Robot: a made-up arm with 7 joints.
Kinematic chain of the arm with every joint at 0, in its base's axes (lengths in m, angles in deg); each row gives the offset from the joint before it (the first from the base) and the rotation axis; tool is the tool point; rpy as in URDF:
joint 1: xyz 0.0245 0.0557 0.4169 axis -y
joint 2: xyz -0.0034 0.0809 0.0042 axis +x
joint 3: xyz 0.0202 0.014 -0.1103 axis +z
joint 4: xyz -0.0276 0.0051 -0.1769 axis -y
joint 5: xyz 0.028 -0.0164 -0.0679 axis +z
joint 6: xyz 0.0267 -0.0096 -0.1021 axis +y
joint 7: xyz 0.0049 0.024 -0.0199 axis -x
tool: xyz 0.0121 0.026 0.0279 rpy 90 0 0
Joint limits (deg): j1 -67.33..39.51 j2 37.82..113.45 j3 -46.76..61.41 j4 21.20..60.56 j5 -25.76..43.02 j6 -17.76..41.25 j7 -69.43..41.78
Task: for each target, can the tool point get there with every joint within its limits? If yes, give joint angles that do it. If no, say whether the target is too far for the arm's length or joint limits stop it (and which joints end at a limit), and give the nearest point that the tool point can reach.
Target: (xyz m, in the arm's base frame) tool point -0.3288 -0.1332 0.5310
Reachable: no: joint limits stop it (at a limit: joint 1, joint 2, joint 3, joint 4, joint 5, joint 7) | nearest point -0.2251 0.2321 0.2120 | short by 0.496 m
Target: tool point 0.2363 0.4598 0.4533
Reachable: yes | joints -50.27 103.20 50.31 40.05 -17.34 0.76 -46.11
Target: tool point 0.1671 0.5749 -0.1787
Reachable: no: too far | nearest point 0.1103 0.4252 0.0586 | short by 0.286 m
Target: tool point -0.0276 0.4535 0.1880
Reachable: yes | joints -46.72 53.91 11.99 33.53 -14.70 -7.07 -49.59
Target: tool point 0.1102 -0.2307 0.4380
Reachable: no: joint limits stop it (at a limit: joint 1, joint 2, joint 3, joint 4, joint 5) | nearest point 0.3003 0.2316 0.2597 | short by 0.531 m
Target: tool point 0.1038 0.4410 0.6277
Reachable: yes | joints 21.26 102.91 21.85 50.27 -11.04 12.18 4.96
